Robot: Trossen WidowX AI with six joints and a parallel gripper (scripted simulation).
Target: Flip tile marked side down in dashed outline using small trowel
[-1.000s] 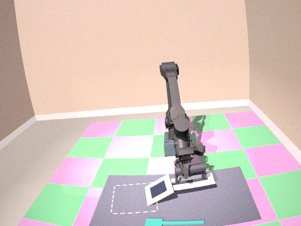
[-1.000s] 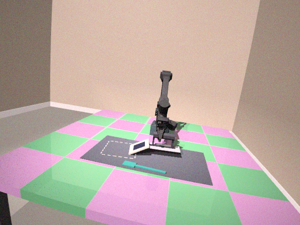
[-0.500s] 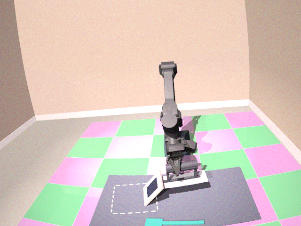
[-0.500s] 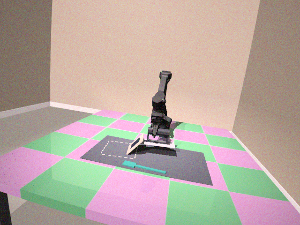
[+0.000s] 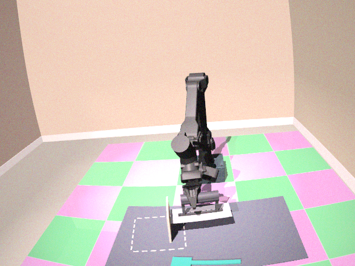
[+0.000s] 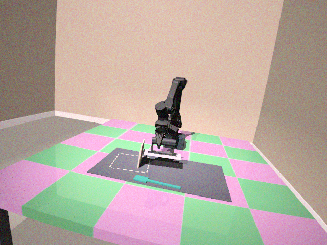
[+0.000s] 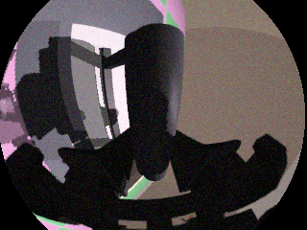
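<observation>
Right now my gripper tip is 15 cm short of the teal flat tool, 11 cm above it and 1 cm to the right of it. From my gripper tip the other things lie so: grey mat (13 cm below, 4 cm to the left, 1 cm ahead); tile (9 cm to the right, 5 cm below, 1 cm behind); trowel (3 cm behind, 1 cm below).
</observation>
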